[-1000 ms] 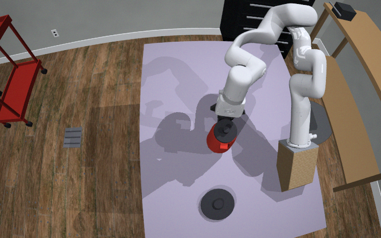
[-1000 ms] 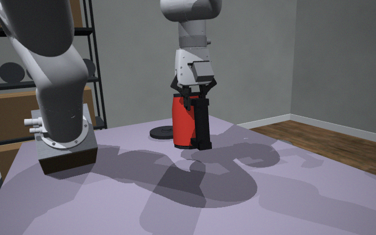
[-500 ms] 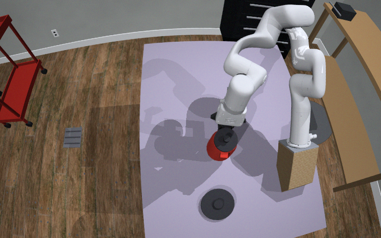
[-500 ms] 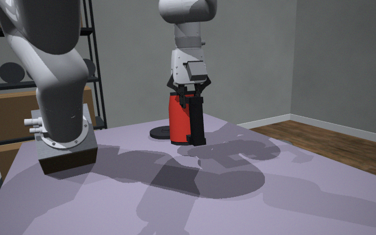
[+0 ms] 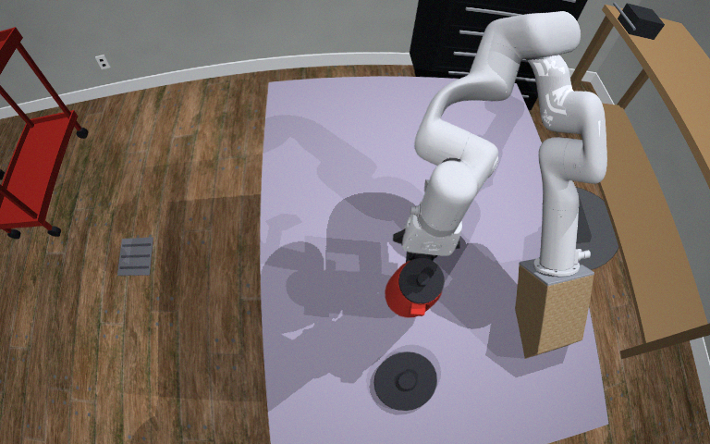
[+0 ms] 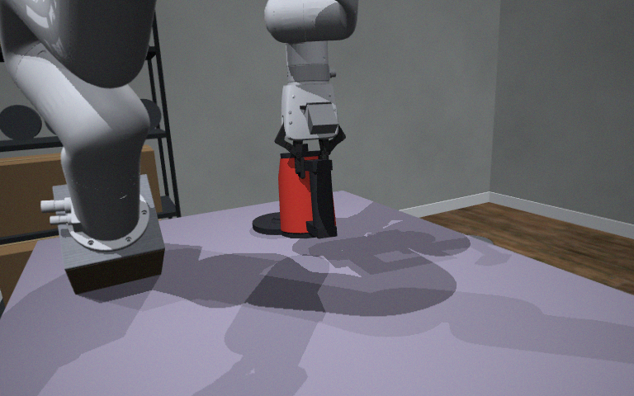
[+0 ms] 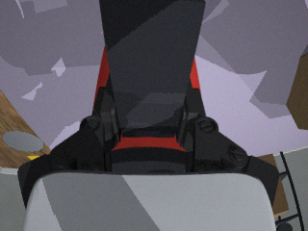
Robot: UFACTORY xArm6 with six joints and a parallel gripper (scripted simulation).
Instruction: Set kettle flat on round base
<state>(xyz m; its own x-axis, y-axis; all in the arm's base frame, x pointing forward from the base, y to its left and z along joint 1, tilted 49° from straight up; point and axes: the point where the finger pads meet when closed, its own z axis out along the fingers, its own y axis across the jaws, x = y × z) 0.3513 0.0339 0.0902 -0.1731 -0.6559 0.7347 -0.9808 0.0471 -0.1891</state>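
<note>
My hand is 50 mm above the red kettle and 20 mm to the right of it. The rest, counted from my hand: round dark base (260 mm to the left, 180 mm below, 30 mm ahead).
</note>
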